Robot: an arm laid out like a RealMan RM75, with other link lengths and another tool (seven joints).
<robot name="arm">
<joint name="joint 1" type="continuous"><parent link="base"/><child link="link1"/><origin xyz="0 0 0.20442"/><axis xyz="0 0 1"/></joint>
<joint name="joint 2" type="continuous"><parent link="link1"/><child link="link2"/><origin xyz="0 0 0" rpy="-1.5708 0 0"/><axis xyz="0 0 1"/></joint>
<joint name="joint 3" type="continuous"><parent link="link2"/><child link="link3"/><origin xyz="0 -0.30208 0" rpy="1.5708 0 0"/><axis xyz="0 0 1"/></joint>
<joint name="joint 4" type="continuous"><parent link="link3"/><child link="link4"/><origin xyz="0 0 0" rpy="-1.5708 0 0"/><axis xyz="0 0 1"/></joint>
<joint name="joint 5" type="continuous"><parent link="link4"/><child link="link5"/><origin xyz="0 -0.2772 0" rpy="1.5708 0 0"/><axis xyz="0 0 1"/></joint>
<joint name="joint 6" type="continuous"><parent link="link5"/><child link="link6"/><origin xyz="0 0 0" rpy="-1.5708 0 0"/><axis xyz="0 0 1"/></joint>
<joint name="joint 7" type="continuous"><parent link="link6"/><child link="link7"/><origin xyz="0 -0.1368 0" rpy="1.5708 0 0"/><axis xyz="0 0 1"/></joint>
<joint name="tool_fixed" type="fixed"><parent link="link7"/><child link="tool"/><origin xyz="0.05 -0.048 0.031" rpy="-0.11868 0 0.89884"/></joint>
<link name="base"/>
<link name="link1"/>
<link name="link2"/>
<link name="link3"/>
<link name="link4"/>
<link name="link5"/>
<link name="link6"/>
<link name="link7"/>
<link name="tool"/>
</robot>
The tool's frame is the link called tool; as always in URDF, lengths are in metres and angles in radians. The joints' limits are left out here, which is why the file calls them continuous.
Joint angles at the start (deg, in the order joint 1, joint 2, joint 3, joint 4, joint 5, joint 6, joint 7):
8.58, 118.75, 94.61, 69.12, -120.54, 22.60, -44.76
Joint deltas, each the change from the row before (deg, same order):
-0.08, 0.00, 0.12, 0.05, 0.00, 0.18, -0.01
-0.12, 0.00, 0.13, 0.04, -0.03, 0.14, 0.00
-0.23, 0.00, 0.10, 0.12, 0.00, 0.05, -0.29
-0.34, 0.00, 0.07, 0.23, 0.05, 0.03, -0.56
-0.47, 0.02, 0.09, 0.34, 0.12, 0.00, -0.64
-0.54, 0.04, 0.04, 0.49, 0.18, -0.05, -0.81
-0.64, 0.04, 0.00, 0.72, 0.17, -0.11, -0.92
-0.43, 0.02, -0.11, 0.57, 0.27, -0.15, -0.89
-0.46, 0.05, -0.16, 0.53, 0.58, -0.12, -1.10
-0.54, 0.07, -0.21, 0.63, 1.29, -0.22, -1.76
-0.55, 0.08, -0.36, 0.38, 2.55, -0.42, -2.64
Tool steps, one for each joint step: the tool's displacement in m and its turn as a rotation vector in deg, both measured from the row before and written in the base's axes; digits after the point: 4 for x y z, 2 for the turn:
0.0006, -0.0006, 0.0004, -0.05, 0.04, -0.10
0.0011, -0.0009, 0.0006, -0.01, 0.02, -0.15
0.0014, -0.0012, 0.0012, 0.04, -0.23, -0.04
0.0014, -0.0014, 0.0016, 0.04, -0.42, 0.09
0.0016, -0.0020, 0.0021, 0.14, -0.41, 0.08
0.0010, -0.0018, 0.0024, 0.19, -0.50, 0.24
0.0002, -0.0017, 0.0032, 0.30, -0.64, 0.40
-0.0009, -0.0006, 0.0022, 0.21, -0.55, 0.51
-0.0010, -0.0009, 0.0013, 0.14, -0.40, 0.54
-0.0020, -0.0006, 0.0014, 0.28, -0.30, 0.81
-0.0021, -0.0006, -0.0004, 0.35, 0.11, 0.92

